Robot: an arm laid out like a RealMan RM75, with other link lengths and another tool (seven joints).
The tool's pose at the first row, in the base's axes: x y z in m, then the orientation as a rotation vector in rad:
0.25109, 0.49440, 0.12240, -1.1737, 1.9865, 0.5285
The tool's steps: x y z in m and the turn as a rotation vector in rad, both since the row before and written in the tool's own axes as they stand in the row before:
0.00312, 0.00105, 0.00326, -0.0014, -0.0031, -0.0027
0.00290, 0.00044, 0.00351, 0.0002, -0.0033, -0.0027
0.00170, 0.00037, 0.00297, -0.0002, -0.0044, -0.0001
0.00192, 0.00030, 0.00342, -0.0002, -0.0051, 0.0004
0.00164, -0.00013, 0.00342, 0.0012, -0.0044, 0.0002
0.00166, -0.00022, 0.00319, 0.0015, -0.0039, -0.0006
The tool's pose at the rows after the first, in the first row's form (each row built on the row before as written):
0.25056, 0.49536, 0.11790, -1.1756, 1.9820, 0.5301
0.25073, 0.49631, 0.11343, -1.1764, 1.9774, 0.5301
0.25110, 0.49754, 0.11024, -1.1745, 1.9736, 0.5324
0.25166, 0.49893, 0.10660, -1.1718, 1.9695, 0.5353
0.25268, 0.50028, 0.10320, -1.1688, 1.9660, 0.5363
0.25369, 0.50143, 0.09994, -1.1666, 1.9624, 0.5363

